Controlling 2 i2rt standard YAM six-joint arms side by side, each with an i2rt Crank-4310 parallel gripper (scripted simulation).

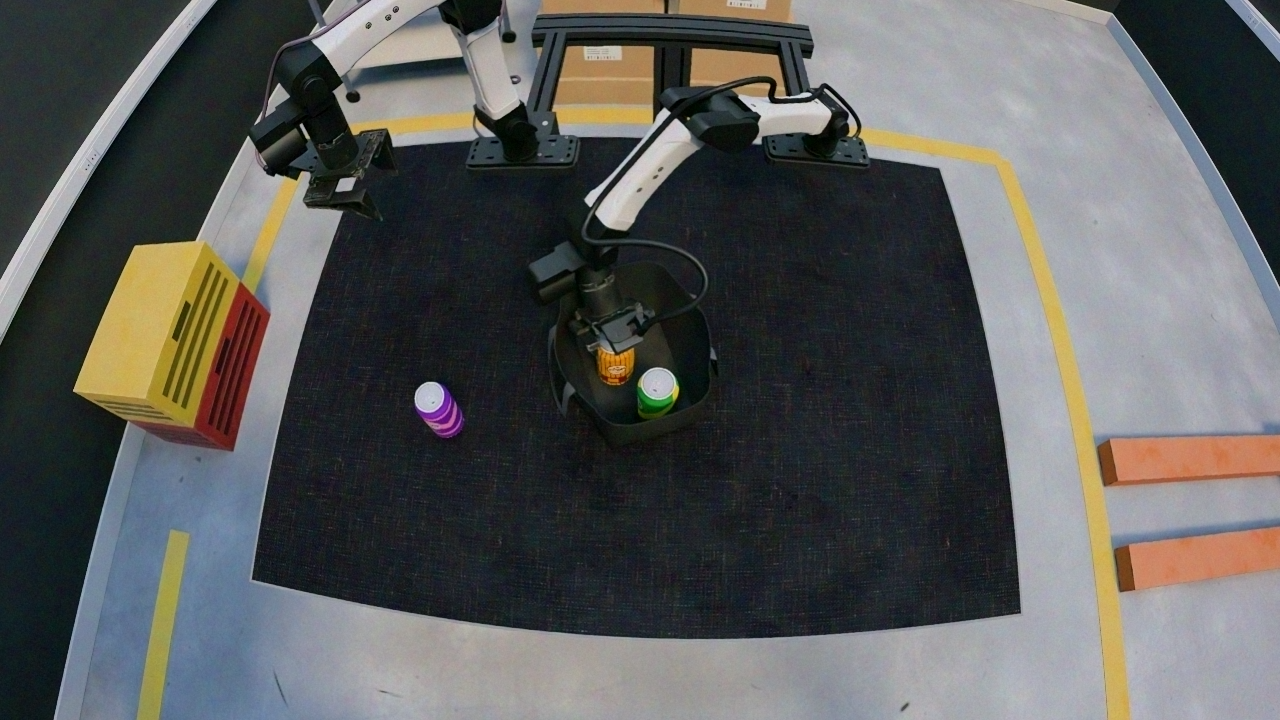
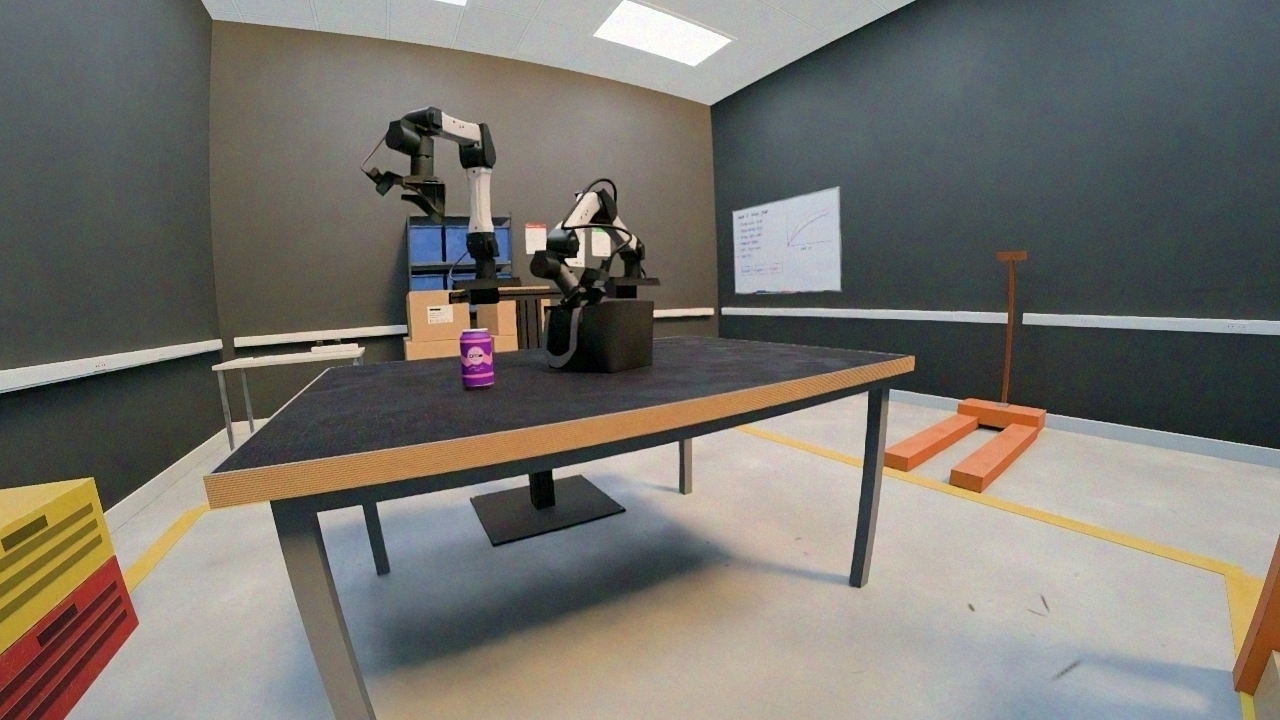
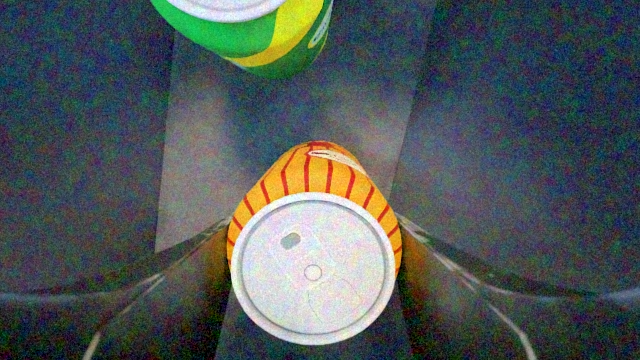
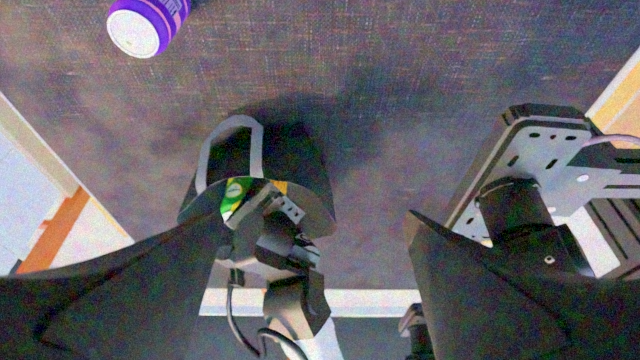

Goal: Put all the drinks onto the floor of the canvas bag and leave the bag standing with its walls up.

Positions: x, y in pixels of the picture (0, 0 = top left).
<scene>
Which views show the right gripper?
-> Image 1, image 2 and image 4 only.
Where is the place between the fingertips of the left gripper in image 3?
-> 315, 218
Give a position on a dark canvas bag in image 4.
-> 287, 155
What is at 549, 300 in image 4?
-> The right gripper.
</scene>
